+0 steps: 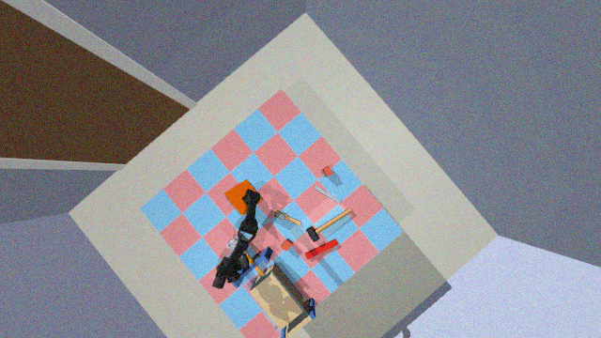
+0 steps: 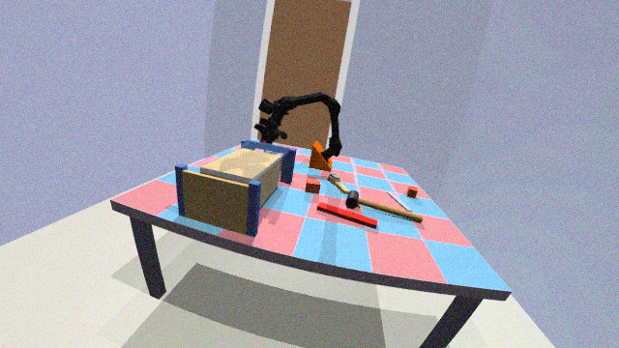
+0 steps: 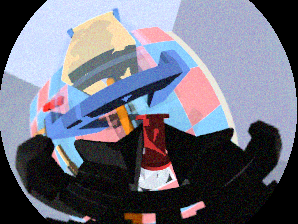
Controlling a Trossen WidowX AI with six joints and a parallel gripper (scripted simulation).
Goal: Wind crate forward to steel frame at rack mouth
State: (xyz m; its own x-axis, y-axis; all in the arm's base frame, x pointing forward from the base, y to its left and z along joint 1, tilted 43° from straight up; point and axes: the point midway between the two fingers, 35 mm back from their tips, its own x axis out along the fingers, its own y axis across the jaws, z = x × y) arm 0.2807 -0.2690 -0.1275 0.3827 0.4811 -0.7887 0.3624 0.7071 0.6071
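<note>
Now: gripper tip 5 cm to the right of the blue steel frame, 5 cm short of it and 3 cm above it. The rest, counted from my gripper tip: winch: 12 cm behind, 10 cm below, 4 cm to the left; then dark red knob: 1 cm to the left, 1 cm behind; then cubby: 30 cm ahead, 6 cm to the left, 5 cm below.
</note>
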